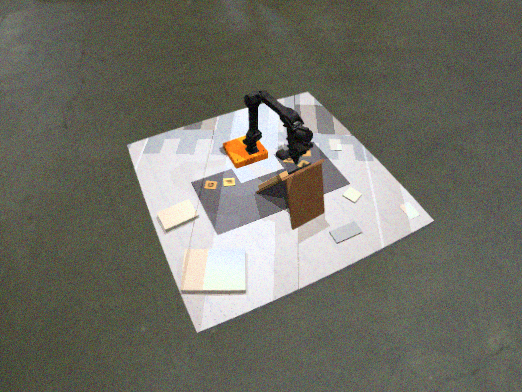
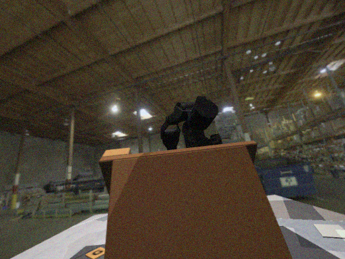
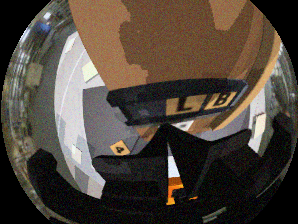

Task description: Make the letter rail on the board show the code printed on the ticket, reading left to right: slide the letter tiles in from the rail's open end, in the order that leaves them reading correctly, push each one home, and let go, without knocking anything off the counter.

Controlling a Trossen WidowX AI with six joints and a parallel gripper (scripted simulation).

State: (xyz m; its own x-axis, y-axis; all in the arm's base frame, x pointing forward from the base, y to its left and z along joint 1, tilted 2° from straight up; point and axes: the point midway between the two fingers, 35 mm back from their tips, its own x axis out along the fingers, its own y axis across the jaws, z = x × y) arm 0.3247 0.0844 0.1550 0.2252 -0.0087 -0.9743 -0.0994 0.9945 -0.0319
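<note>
My gripper tip is now 10 cm above the white ticket, 4 cm to the left of it and 3 cm past it. Round my gripper tip: dark mat: 18 cm below, 13 cm behind, 9 cm to the right; grey plate: 36 cm ahead, 17 cm below, 8 cm to the left.
</note>
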